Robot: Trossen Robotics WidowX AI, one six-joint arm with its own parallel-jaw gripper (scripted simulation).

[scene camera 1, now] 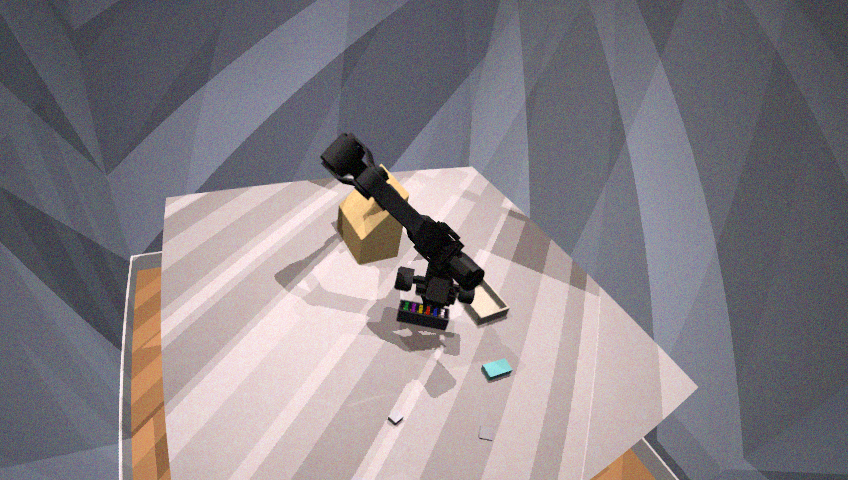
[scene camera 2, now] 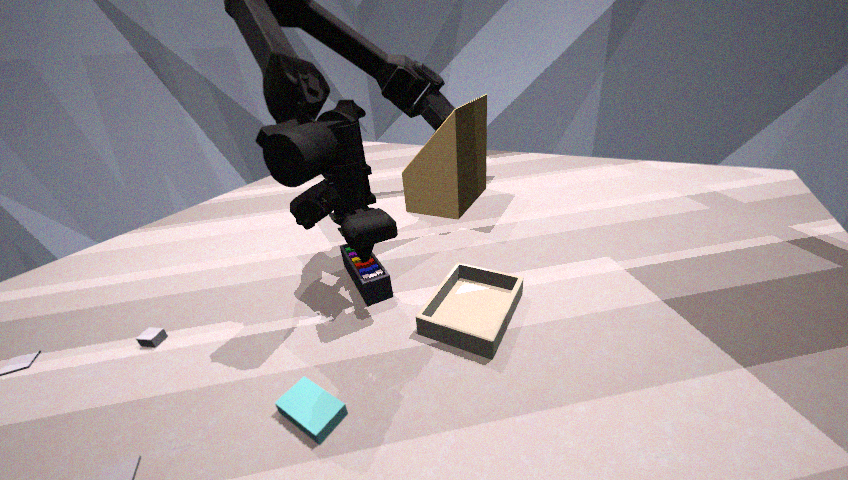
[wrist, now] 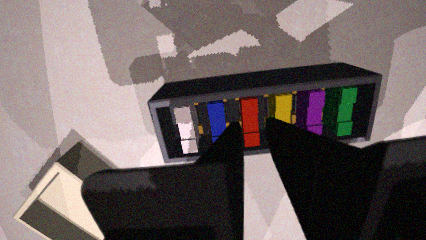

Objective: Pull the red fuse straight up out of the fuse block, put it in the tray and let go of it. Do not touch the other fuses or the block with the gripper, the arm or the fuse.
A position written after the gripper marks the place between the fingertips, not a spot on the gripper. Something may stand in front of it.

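Observation:
A red fuse [wrist: 249, 111] appears in the wrist view, and a beige tray can be seen in scene camera 2 [scene camera 2: 471, 309] as well as in scene camera 1 [scene camera 1: 487, 305]. Scene camera 2 shows a cyan slab [scene camera 2: 315, 411]; in the wrist view the slab is out of frame. The gripper [scene camera 2: 363, 259] is visible there too, again in scene camera 1 [scene camera 1: 428, 309], and once more in the wrist view [wrist: 252, 127].

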